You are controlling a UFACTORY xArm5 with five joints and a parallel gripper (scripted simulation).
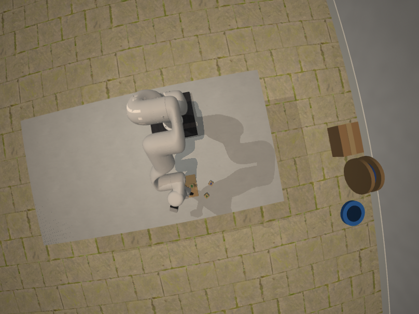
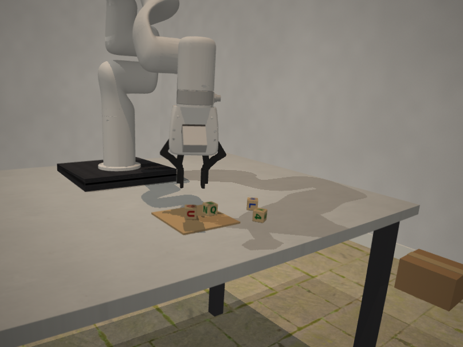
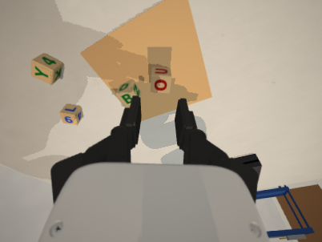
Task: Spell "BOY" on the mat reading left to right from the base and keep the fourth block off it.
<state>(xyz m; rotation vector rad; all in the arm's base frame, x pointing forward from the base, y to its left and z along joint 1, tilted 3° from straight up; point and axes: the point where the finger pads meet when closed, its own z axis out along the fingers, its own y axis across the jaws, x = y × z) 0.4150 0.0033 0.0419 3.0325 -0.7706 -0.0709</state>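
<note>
The tan mat is 9 cm below my hand and 1 cm to the left of it.
</note>
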